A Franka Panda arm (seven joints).
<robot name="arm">
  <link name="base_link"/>
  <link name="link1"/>
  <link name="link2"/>
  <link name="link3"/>
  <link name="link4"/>
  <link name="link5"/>
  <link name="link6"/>
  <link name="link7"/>
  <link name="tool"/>
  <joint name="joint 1" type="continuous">
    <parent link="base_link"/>
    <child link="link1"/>
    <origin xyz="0 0 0.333" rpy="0 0 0"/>
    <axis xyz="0 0 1"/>
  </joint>
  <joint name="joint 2" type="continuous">
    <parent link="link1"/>
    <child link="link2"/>
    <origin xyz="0 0 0" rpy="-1.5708 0 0"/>
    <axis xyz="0 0 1"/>
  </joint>
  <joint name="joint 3" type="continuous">
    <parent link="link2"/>
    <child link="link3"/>
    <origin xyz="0 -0.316 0" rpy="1.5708 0 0"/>
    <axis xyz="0 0 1"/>
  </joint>
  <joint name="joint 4" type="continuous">
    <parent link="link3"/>
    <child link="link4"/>
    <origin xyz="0.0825 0 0" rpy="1.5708 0 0"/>
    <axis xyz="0 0 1"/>
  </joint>
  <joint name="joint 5" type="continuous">
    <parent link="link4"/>
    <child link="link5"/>
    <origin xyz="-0.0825 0.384 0" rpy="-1.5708 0 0"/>
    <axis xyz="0 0 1"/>
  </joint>
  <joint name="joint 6" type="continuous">
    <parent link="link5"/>
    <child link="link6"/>
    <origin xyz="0 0 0" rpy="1.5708 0 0"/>
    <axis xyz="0 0 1"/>
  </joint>
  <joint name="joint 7" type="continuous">
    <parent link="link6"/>
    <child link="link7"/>
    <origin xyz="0.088 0 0" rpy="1.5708 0 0"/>
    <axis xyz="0 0 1"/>
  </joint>
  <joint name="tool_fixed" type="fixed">
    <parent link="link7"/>
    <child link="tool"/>
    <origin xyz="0 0 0.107" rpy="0 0 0"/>
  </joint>
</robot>
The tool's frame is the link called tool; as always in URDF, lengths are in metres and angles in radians. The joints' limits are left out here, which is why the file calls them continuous.
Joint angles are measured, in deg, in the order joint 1, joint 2, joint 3, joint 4, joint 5, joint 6, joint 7. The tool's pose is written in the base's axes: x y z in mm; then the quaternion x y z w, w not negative. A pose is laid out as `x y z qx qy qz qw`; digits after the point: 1 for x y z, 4 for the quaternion.
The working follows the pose.
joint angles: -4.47 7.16 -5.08 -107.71 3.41 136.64 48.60
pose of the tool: 617.4 -101.2 483.2 -0.8502 0.4910 -0.1719 0.0809
Where each joint sits with the arm in this pose, in the base's axes (m; each line is computed from the numbers above, not from the rounded line before):
joint 1: 0.0000 0.0000 0.3330
joint 2: 0.0000 0.0000 0.3330
joint 3: 0.0393 -0.0031 0.6465
joint 4: 0.1200 -0.0167 0.6363
joint 5: 0.4977 -0.0810 0.5498
joint 6: 0.4977 -0.0810 0.5498
joint 7: 0.5777 -0.0978 0.5825
the tool: 0.6174 -0.1012 0.4832

